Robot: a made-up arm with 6 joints. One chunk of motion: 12 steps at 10 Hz.
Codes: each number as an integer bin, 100 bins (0 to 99) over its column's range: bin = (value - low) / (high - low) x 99, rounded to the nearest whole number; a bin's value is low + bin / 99 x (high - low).
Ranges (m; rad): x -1..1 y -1..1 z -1..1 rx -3.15..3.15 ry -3.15..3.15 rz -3.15..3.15
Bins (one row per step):
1: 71 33 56 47 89 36
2: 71 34 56 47 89 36
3: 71 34 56 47 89 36
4: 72 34 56 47 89 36
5: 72 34 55 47 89 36
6: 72 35 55 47 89 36
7: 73 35 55 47 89 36
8: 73 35 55 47 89 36
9: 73 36 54 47 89 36
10: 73 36 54 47 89 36
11: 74 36 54 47 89 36
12: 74 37 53 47 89 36
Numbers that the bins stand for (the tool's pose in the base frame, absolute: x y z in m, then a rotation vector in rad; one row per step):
1: 0.4343 -0.3333 0.1313 -0.1591 2.5136 -0.8591
2: 0.4343 -0.3131 0.1313 -0.1591 2.5136 -0.8591
3: 0.4343 -0.3131 0.1313 -0.1591 2.5136 -0.8591
4: 0.4545 -0.3131 0.1313 -0.1591 2.5136 -0.8591
5: 0.4545 -0.3131 0.1111 -0.1591 2.5136 -0.8591
6: 0.4545 -0.2929 0.1111 -0.1591 2.5136 -0.8591
7: 0.4747 -0.2929 0.1111 -0.1591 2.5136 -0.8591
8: 0.4747 -0.2929 0.1111 -0.1591 2.5136 -0.8591
9: 0.4747 -0.2727 0.0909 -0.1591 2.5136 -0.8591
10: 0.4747 -0.2727 0.0909 -0.1591 2.5136 -0.8591
11: 0.4949 -0.2727 0.0909 -0.1591 2.5136 -0.8591
12: 0.4949 -0.2525 0.0707 -0.1591 2.5136 -0.8591

